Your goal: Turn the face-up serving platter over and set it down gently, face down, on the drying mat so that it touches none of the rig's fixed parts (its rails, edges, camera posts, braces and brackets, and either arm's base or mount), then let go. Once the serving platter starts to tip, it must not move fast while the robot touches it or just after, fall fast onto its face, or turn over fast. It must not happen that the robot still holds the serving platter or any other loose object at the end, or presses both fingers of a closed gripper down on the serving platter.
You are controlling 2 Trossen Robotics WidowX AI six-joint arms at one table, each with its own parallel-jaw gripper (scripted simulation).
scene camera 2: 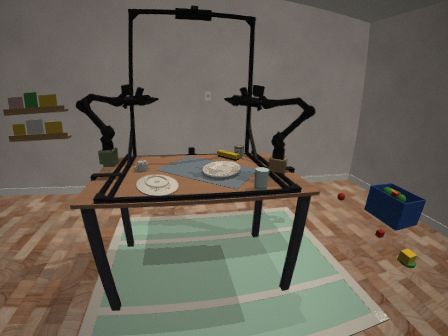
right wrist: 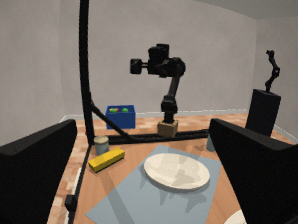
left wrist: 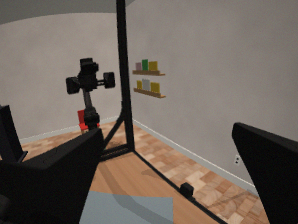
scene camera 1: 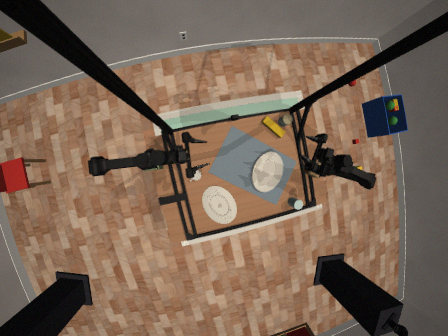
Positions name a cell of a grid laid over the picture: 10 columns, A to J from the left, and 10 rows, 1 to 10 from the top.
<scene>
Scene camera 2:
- drying mat: E5
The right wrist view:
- my left gripper: E4
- my right gripper: E6
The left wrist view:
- my left gripper: F6
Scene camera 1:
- drying mat: F5
</scene>
